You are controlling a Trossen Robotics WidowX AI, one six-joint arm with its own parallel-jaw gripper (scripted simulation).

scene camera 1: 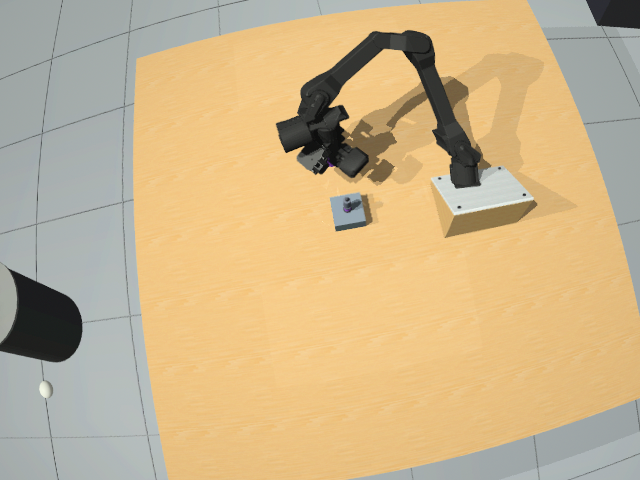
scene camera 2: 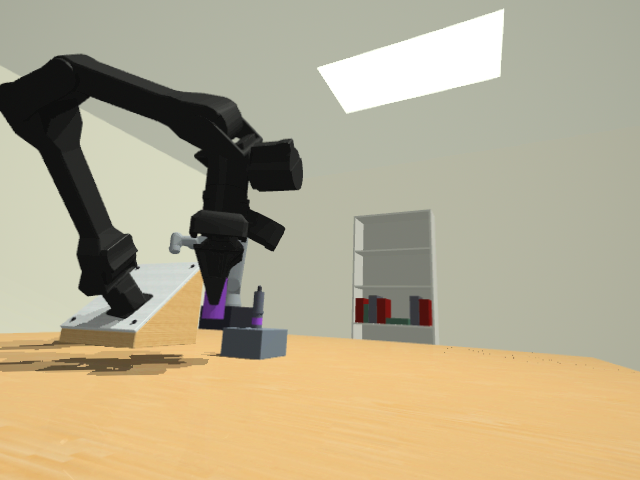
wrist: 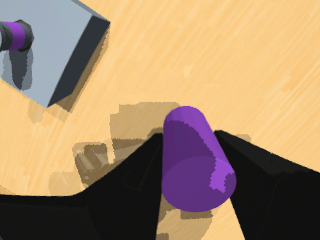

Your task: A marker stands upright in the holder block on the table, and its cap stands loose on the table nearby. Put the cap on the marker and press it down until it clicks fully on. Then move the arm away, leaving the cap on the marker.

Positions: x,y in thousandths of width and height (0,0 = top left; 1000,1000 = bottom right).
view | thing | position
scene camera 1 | gripper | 518,332
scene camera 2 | gripper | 335,636
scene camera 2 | holder block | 374,716
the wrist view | gripper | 589,581
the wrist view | purple cap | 617,735
